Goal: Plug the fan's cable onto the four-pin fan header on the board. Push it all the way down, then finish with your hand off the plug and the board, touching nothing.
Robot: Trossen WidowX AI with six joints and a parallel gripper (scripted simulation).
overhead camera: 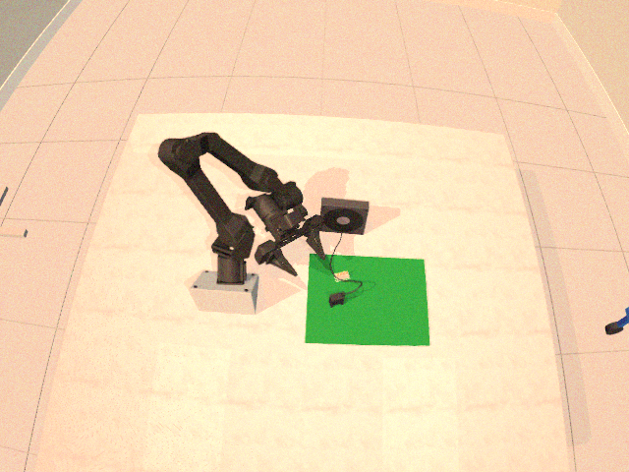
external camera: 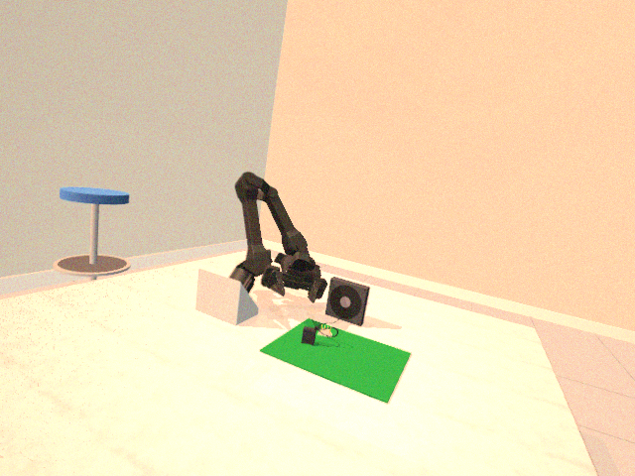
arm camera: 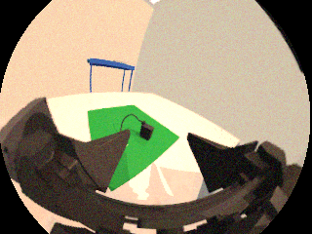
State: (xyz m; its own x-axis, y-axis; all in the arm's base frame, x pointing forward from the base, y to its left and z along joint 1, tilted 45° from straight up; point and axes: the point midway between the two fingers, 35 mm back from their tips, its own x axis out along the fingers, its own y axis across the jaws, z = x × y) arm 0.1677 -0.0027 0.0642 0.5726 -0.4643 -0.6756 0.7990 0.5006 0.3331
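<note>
Now: the dark plug 6 cm ahead of my gripper tip, 6 cm to the right of it and 7 cm below it. Also, from my gripper tip: pale four-pin header (8 cm ahead, 2 cm to the left, 9 cm below); green board (14 cm ahead, 5 cm to the right, 10 cm below); dark square fan (9 cm ahead, 15 cm to the left, 3 cm below).
</note>
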